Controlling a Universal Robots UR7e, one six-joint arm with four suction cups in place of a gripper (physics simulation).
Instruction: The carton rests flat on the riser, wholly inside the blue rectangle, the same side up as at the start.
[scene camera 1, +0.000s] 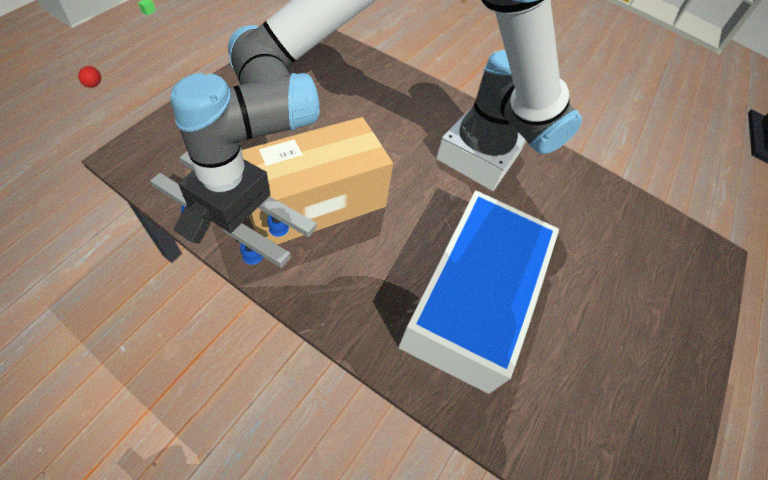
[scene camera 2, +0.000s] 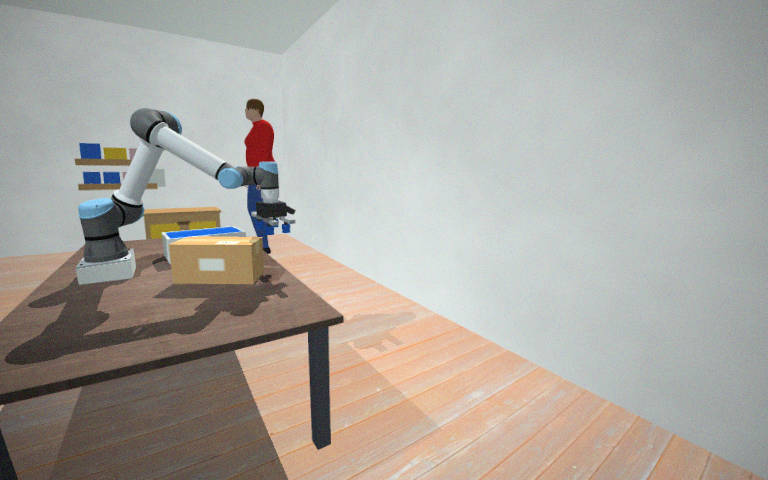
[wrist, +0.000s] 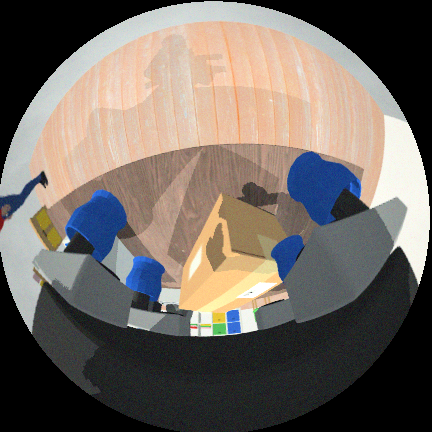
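Pixels of known places: end effector, tool point: (scene camera 2: 272, 230) (wrist: 208, 235); arm's base, origin of the base link: (scene camera 1: 487, 135) (scene camera 2: 107, 256).
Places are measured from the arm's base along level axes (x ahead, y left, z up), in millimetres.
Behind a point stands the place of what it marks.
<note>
The orange-brown carton (scene camera 1: 334, 175) @(y -222, x 392, z 77 mm) (scene camera 2: 215, 263) @(y -361, x 346, z 4 mm) (wrist: 205, 285) @(y -264, x 465, z 77 mm) stands flat on the table, with a barcode label on its top and a white label on one long side. The white riser (scene camera 1: 453, 359) @(y 154, x 588, z 2 mm) (scene camera 2: 167, 249) @(y 87, x 230, z -16 mm) stands apart from it, with the blue rectangle (scene camera 1: 487, 283) @(y 148, x 434, z 41 mm) (scene camera 2: 203, 232) @(y 139, x 402, z 41 mm) on its top. My gripper (scene camera 1: 229, 226) @(y -300, x 601, z 100 mm) (scene camera 2: 278, 226) (wrist: 212, 235) @(y -300, x 601, z 100 mm), with four blue suction cups, is open and holds nothing. It hangs beside the carton's end near the table's edge; any contact cannot be told. In scene camera 1 its bars and cups partly cover that end.
The dark wooden table (scene camera 1: 634, 339) @(y 517, x 311, z -79 mm) (scene camera 2: 169, 339) @(y -739, x 139, z -79 mm) carries the arm's base (scene camera 1: 470, 161) @(y -7, x 88, z -25 mm) (scene camera 2: 106, 270) @(y -90, x -4, z -35 mm) beside the riser. A person in red (scene camera 2: 259, 141) stands beyond the table. A red ball (scene camera 1: 89, 76) and a green cube (scene camera 1: 146, 6) lie on the floor. A cabinet (scene camera 2: 181, 212) stands at the back.
</note>
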